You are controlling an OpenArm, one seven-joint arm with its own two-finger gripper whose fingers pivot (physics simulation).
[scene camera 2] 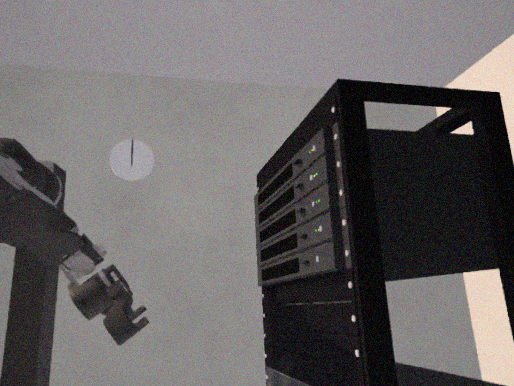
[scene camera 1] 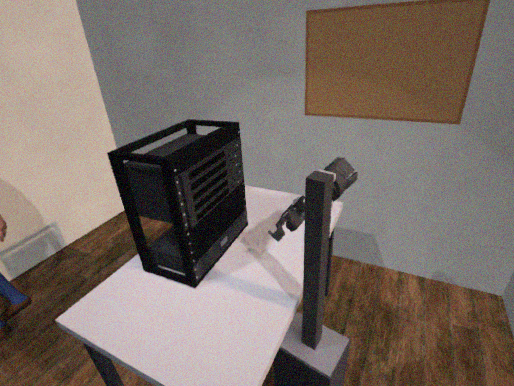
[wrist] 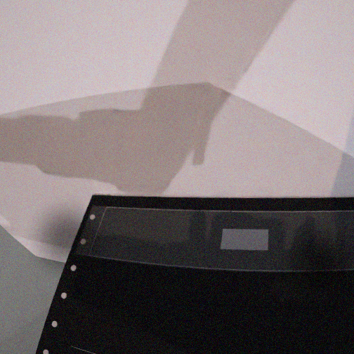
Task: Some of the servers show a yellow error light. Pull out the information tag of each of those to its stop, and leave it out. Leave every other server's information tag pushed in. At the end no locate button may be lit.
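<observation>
Five stacked servers (scene camera 1: 210, 182) (scene camera 2: 312, 205) sit in the upper part of a black rack (scene camera 1: 118, 172) (scene camera 2: 367, 215) (wrist: 150, 201). In scene camera 2, small green and yellowish lights show on the upper servers' right ends; the lowest server (scene camera 2: 325, 256) shows a whitish spot. I cannot tell for certain which lights are yellow error lights or whether a locate button is lit. The information tags are too small to make out. My gripper (scene camera 1: 277, 233) (scene camera 2: 144, 316) is open and empty, in front of the rack and lower than the servers, apart from it.
The rack stands on a white table (scene camera 1: 125, 310) (wrist: 280, 45). A grey panel with a light label (wrist: 244, 239) is at the rack's bottom front. The arm's dark column (scene camera 1: 316, 260) stands at the table's edge. A person's hand and leg show at scene camera 1's left edge.
</observation>
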